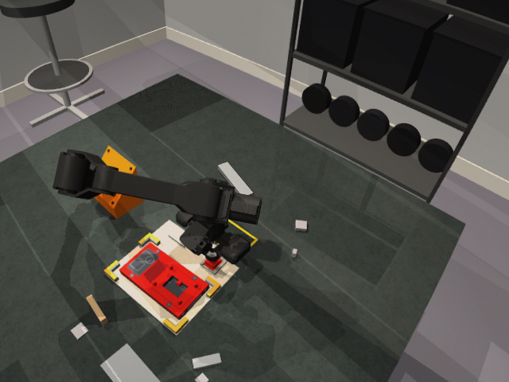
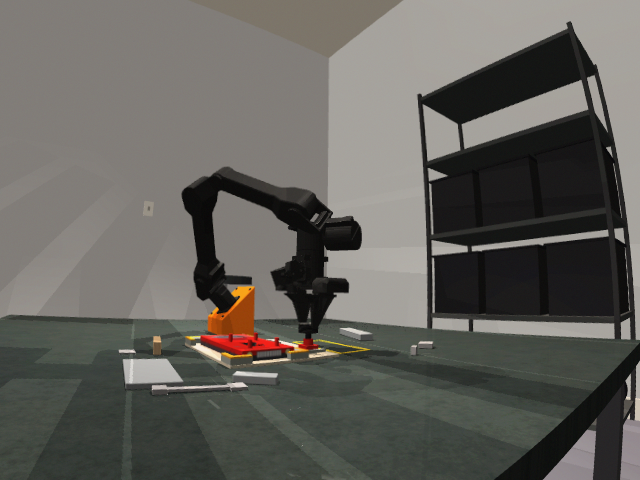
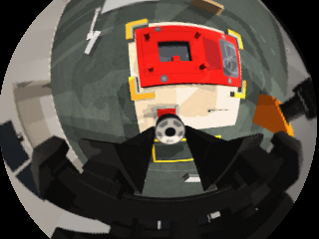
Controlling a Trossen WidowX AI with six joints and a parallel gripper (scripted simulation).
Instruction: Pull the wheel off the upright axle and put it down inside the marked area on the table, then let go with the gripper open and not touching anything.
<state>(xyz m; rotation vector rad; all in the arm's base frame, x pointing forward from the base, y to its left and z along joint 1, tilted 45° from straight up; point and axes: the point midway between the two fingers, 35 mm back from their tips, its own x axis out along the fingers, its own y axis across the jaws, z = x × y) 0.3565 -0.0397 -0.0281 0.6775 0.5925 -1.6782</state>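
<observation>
My gripper tip is 2 cm above the black axle. Also, from my gripper tip: dark wheel right at my gripper tip; wooden stick 26 cm to the right, 14 cm behind, 4 cm below.
</observation>
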